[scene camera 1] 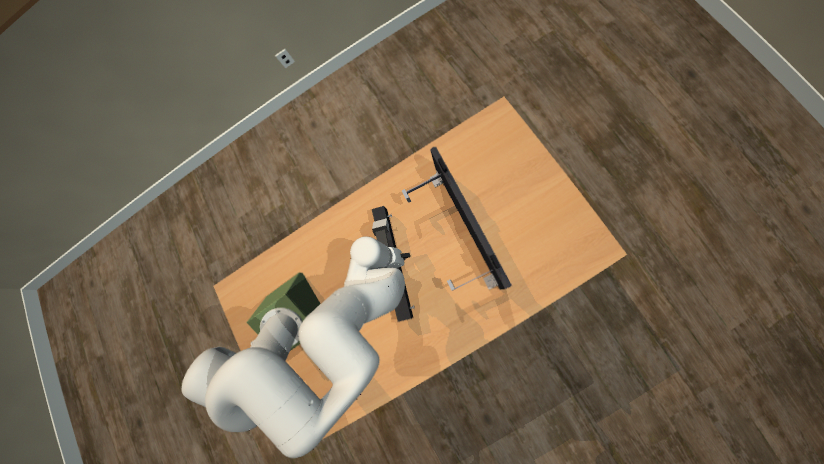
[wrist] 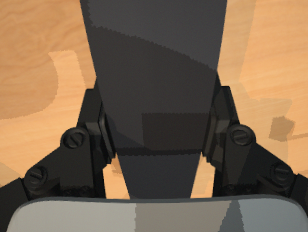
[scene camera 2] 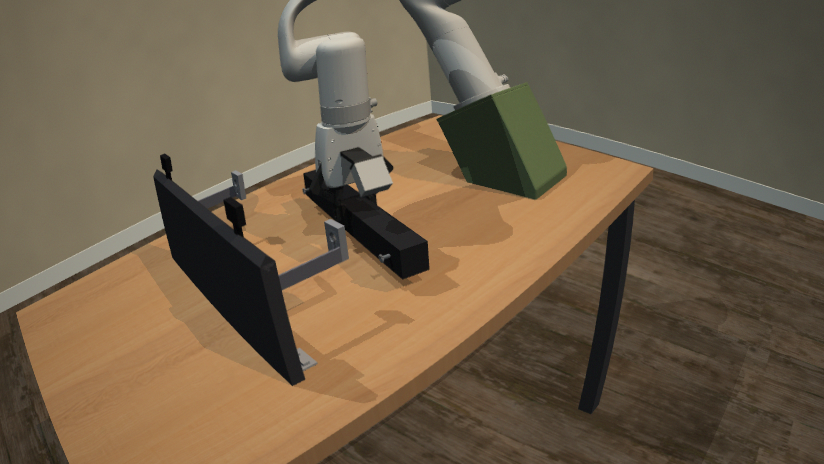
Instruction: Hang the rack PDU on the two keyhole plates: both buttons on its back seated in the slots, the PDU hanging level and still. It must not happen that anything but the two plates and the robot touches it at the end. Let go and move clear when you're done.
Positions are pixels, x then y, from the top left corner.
Labels:
rack PDU: scene camera 1; wrist 156, 74; scene camera 2
same spot on rack PDU: [scene camera 1: 403, 311] = [scene camera 2: 314, 174]

